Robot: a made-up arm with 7 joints.
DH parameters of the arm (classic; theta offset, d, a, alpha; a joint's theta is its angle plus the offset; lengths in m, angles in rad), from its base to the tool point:
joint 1: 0 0.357 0 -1.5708
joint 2: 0 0 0 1.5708
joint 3: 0 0.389 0.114 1.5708
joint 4: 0 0 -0.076 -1.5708
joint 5: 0 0.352 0 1.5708
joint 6: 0 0 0.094 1.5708
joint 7: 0 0 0 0
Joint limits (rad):
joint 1: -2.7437..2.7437
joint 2: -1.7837..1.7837
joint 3: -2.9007..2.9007
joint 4: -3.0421..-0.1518
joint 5: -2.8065..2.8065
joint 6: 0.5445..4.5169
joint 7: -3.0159..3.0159
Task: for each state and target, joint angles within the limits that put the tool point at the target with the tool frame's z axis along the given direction. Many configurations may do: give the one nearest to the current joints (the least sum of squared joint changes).
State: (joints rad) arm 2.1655 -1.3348 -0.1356 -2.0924 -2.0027 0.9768 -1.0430
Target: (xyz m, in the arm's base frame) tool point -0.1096 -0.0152 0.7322 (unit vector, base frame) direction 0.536 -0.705 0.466
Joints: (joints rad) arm 1.7029 -1.4446 0.4187 -2.7450 -2.2692 0.7988 -1.0430
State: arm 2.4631 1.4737 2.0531 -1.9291 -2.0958 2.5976 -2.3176
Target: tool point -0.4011 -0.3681 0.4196 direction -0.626 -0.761 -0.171
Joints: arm 2.7437 1.5649 1.6453 -1.9976 -2.7797 2.3874 -2.3176
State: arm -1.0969 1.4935 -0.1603 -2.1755 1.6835 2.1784 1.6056
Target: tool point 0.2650 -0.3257 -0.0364 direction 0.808 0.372 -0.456
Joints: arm -0.9554 1.1804 0.1470 -2.0638 1.8948 2.1477 1.6056
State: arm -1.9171 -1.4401 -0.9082 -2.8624 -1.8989 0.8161 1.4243
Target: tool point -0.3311 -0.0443 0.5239 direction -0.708 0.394 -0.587
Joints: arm -1.3865 -1.5436 -1.0232 -2.7348 -2.0163 1.1886 1.4243
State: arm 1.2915 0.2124 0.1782 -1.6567 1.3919 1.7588 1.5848
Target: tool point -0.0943 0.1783 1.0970 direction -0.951 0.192 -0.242
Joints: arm 1.4091 -0.5505 0.2451 -1.3891 1.3196 1.6704 1.5848
